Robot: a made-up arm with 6 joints.
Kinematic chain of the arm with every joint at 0, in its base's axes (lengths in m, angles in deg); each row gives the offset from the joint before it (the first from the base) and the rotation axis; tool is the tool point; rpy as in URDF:
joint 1: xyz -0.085 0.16 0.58 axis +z
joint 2: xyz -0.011 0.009 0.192 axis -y
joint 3: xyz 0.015 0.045 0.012 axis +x
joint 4: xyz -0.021 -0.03 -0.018 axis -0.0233 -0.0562 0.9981
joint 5: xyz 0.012 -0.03 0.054 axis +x
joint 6: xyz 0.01 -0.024 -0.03 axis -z
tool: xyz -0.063 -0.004 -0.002 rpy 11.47 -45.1 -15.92
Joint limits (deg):
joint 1: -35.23..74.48
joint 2: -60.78..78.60
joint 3: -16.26..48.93
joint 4: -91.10..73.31
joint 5: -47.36..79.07
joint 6: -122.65..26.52
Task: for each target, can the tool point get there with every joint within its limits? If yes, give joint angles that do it. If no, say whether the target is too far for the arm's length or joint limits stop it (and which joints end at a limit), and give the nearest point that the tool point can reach.
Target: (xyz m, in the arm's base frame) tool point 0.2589 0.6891 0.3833
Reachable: no: too far | nearest point -0.0103 0.2749 0.7240 | short by 0.600 m
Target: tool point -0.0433 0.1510 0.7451
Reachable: yes | joints 43.25 47.39 1.51 -34.44 59.65 -106.51
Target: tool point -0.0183 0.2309 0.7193
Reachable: yes | joints 52.09 -40.70 25.39 59.42 -21.70 -110.78
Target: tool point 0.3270 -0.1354 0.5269
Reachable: no: too far | nearest point 0.0351 0.1005 0.7332 | short by 0.428 m
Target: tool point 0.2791 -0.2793 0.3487
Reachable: no: too far | nearest point -0.0414 0.0536 0.6934 | short by 0.577 m
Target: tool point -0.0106 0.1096 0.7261
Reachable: yes | joints 37.64 -39.21 33.86 29.98 -33.16 -74.82
